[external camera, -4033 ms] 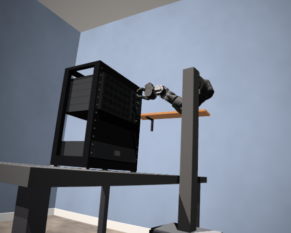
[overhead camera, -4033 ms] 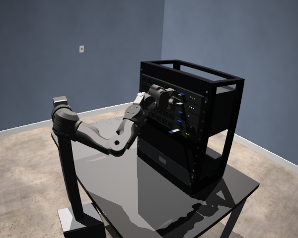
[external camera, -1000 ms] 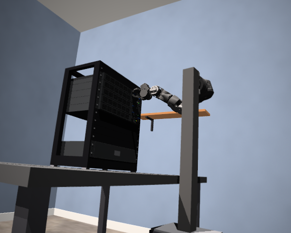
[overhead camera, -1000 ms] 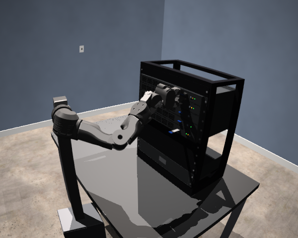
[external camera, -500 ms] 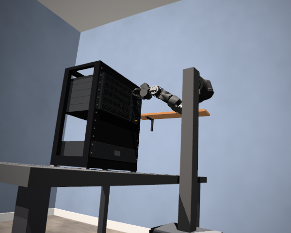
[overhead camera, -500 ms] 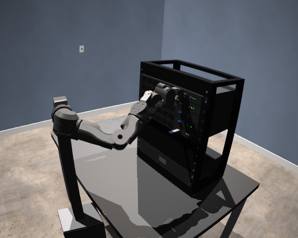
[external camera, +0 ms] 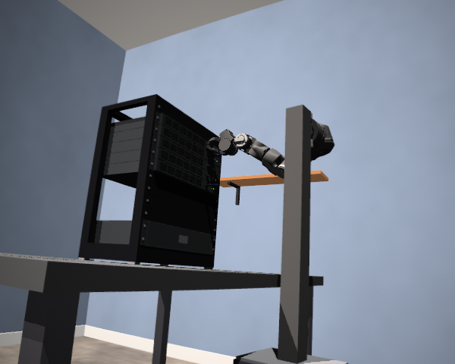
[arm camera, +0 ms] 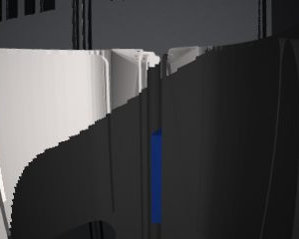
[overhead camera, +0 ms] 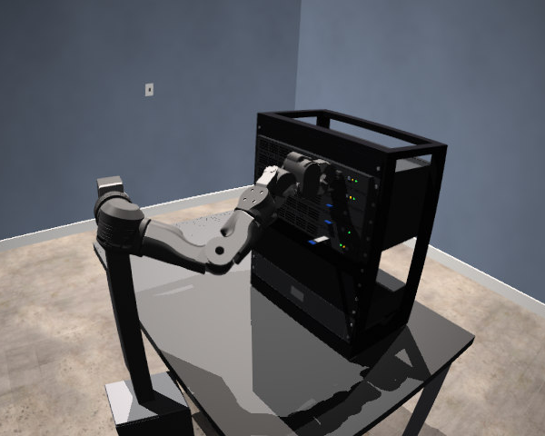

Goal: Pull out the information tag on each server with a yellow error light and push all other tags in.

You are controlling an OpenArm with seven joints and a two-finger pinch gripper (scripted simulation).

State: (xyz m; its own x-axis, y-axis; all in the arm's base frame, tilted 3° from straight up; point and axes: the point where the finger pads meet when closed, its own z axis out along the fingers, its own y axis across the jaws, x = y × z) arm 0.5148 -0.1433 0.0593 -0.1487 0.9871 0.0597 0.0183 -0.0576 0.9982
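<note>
Now: the blue information tag 1 cm behind my hand and 4 cm below it. The rest, counted from my hand: base plate (51 cm behind, 17 cm to the left, 77 cm below).
</note>
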